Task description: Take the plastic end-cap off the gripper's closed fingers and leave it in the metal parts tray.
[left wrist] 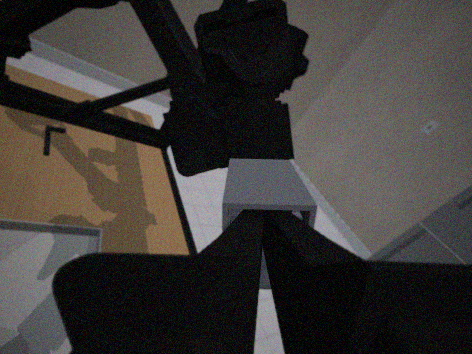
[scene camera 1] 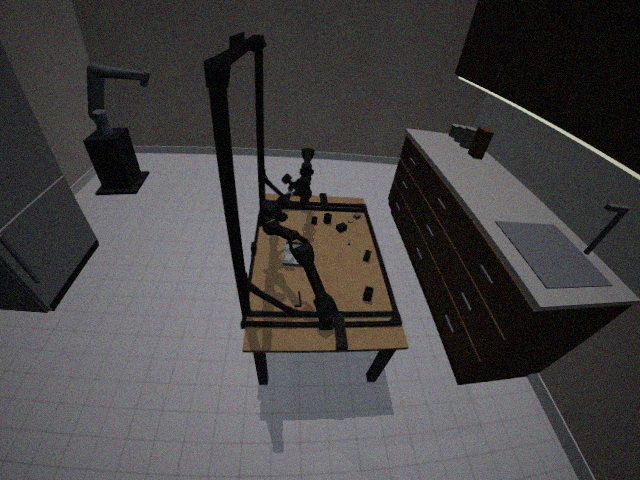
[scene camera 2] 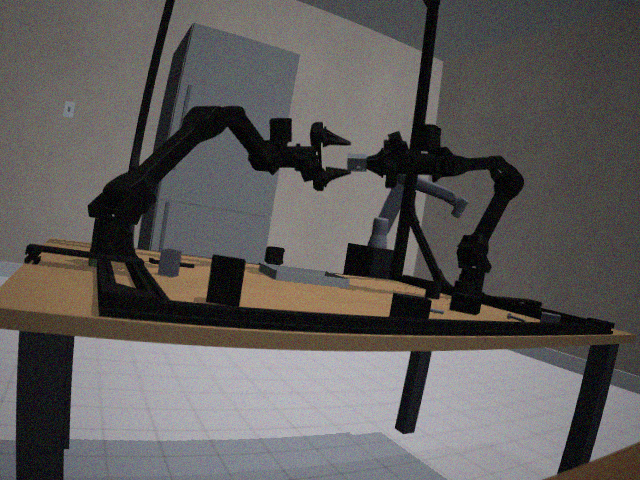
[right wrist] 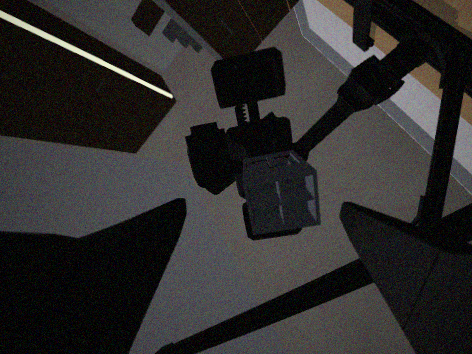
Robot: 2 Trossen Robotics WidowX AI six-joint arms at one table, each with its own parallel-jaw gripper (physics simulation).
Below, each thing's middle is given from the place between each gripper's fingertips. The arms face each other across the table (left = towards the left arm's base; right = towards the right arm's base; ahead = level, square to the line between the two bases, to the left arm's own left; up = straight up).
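My left gripper is right at the grey plastic end-cap (left wrist: 265, 184), and there's a grey metal parts tray (scene camera 2: 278, 272) that's 14 cm to the right of my left hand, 5 cm ahead of it and 30 cm below it.
As for the grey plastic end-cap and my right hand, the hand is 1 cm short of it, 1 cm to the right of it and 1 cm above it. The grey metal parts tray is 6 cm ahead of my right hand, 12 cm to the right of it and 31 cm below it.
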